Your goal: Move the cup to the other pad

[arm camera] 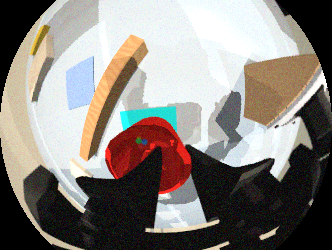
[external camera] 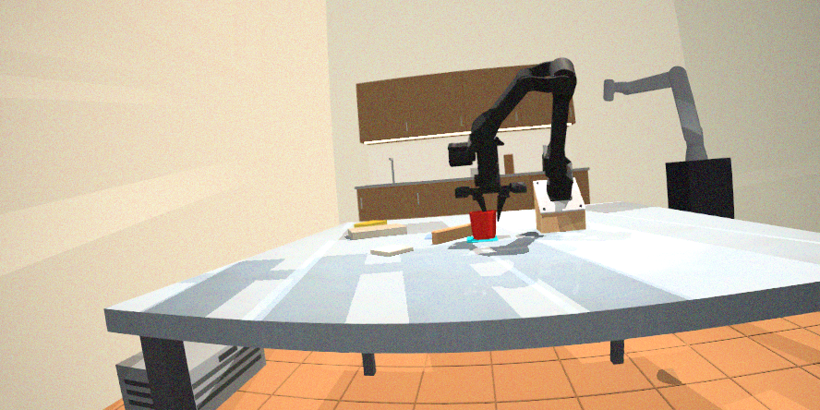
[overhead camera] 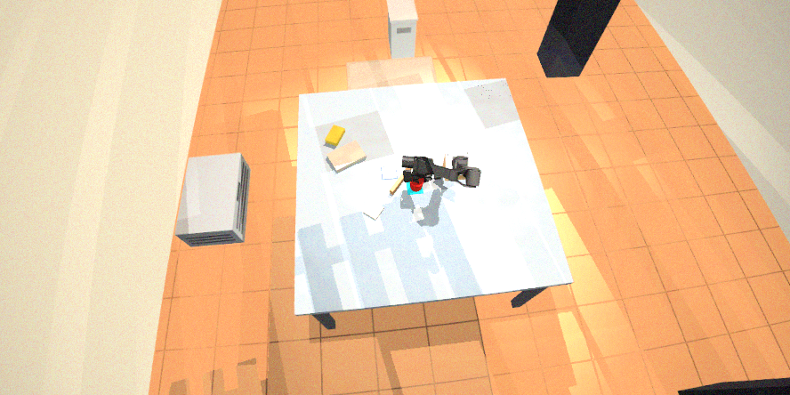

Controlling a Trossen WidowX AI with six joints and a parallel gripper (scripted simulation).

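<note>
My gripper tip is now 3 cm short of the red cup. Also, from my gripper tip: wooden stick: 9 cm ahead, 5 cm to the right, 4 cm below; cyan pad: 5 cm below, 3 cm ahead; small tan piece: 25 cm ahead, 12 cm to the left, 4 cm below.
</note>
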